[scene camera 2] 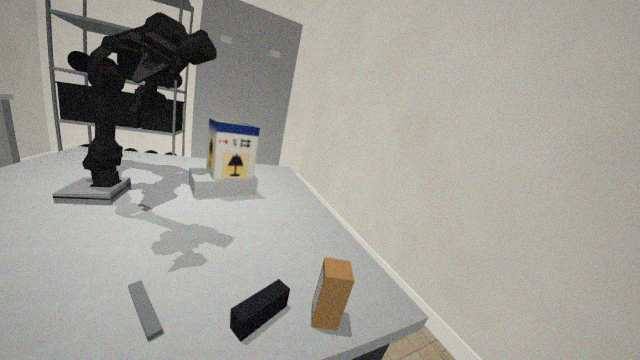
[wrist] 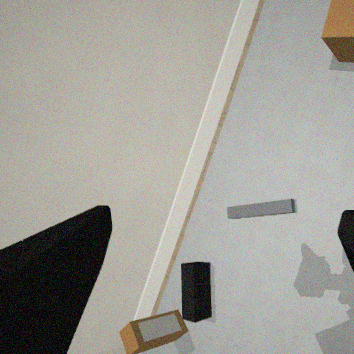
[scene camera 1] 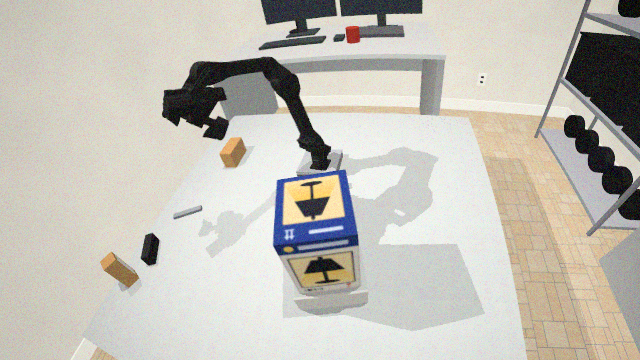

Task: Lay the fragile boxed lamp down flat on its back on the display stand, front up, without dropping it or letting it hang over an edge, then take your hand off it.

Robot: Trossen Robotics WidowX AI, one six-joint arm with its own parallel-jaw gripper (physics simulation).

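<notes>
The boxed lamp, white with blue edging, rests on the pale display stand. A blue-bordered face with a large lamp picture points up; a lamp picture on a side face reads upright. Whether the upward face is its front, I cannot tell. In the scene camera 2 view the box sits toward the stand's right side, with bare stand at its left. My gripper is open and empty, high over the table's left side in the scene camera 1 view, well apart from the box. The box does not show in the wrist view.
An orange block is near the arm's base. A grey bar, a black block and another orange block are along the table's left side in the scene camera 1 view, near a wall.
</notes>
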